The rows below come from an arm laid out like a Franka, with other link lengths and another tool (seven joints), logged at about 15 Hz.
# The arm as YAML. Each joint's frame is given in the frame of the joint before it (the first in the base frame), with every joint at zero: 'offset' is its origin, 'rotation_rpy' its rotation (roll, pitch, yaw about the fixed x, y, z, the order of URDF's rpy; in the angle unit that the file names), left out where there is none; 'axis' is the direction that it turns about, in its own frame. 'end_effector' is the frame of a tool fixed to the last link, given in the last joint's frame.
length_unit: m
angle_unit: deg
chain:
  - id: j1
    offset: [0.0, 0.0, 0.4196]
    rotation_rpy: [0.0, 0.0, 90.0]
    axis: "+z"
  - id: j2
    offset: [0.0, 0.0, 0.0]
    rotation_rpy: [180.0, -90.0, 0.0]
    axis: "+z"
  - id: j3
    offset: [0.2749, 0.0, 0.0]
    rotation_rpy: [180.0, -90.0, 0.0]
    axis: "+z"
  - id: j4
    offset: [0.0, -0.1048, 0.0]
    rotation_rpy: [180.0, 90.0, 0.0]
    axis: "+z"
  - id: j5
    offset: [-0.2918, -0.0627, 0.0]
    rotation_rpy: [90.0, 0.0, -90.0]
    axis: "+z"
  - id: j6
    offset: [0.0, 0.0, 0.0]
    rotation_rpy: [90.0, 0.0, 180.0]
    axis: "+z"
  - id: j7
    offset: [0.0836, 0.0, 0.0]
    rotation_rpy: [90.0, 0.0, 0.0]
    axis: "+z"
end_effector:
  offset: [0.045, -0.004, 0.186]
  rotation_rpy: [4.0, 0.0, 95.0]
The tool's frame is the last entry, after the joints.
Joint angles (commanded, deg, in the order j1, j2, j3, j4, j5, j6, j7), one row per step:
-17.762, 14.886, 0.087, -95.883, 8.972, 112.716, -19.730
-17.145, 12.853, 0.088, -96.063, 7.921, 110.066, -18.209
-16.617, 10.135, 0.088, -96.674, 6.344, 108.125, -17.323
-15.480, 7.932, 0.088, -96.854, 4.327, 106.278, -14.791
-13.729, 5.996, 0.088, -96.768, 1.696, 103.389, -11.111
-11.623, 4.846, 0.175, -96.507, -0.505, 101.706, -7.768
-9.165, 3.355, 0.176, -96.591, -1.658, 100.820, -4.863
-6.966, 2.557, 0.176, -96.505, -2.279, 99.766, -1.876
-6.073, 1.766, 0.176, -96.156, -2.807, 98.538, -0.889
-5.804, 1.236, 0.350, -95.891, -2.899, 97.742, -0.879
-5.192, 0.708, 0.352, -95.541, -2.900, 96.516, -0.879
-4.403, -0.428, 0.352, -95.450, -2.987, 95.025, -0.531
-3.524, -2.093, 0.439, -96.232, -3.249, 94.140, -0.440
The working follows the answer.
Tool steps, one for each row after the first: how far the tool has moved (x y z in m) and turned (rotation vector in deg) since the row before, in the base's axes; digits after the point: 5 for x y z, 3 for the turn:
-0.00837, 0.00711, 0.01306, -0.484, 1.175, -0.164
-0.00962, 0.00486, 0.01788, -1.372, 0.334, 0.362
-0.00705, 0.00743, 0.01546, -1.750, 0.544, -0.670
-0.00890, 0.01083, 0.01213, -2.110, 1.631, -1.150
-0.00317, 0.01395, 0.00885, -1.997, 0.758, -0.673
-0.00194, 0.01890, 0.01167, -1.193, -0.368, -0.249
-0.00183, 0.01728, 0.00594, -0.564, 0.148, -0.719
-0.00357, 0.00649, 0.00737, -0.513, 0.101, -0.069
-0.00243, 0.00405, 0.00517, -0.094, 0.009, 0.406
-0.00351, 0.00593, 0.00478, 0.020, 0.346, 0.553
-0.00640, 0.00711, 0.00787, -0.081, 0.251, 0.374
-0.00806, 0.00838, 0.00746, -0.278, 0.013, 0.848

Tool pose at each row, in the base's axes (x y z in m, rotation vector in deg; rounded; the steps above come from the unrounded poses):
0.58264, -0.14584, 0.43604, -112.531, 126.186, -0.965
0.57427, -0.13873, 0.44910, -113.112, 127.279, -0.370
0.56465, -0.13387, 0.46697, -114.361, 127.710, -1.528
0.55760, -0.12644, 0.48243, -114.742, 129.459, -3.035
0.54870, -0.11561, 0.49456, -115.247, 132.506, -3.945
0.54553, -0.10166, 0.50341, -115.769, 134.505, -5.586
0.54359, -0.08276, 0.51507, -115.812, 135.050, -7.387
0.54176, -0.06548, 0.52101, -115.306, 136.119, -7.944
0.53819, -0.05900, 0.52838, -115.501, 136.462, -8.472
0.53575, -0.05495, 0.53355, -116.016, 136.081, -8.572
0.53224, -0.04902, 0.53833, -116.840, 135.693, -8.200
0.52584, -0.04190, 0.54620, -117.447, 135.477, -8.046
0.51777, -0.03353, 0.55366, -118.550, 134.699, -8.362

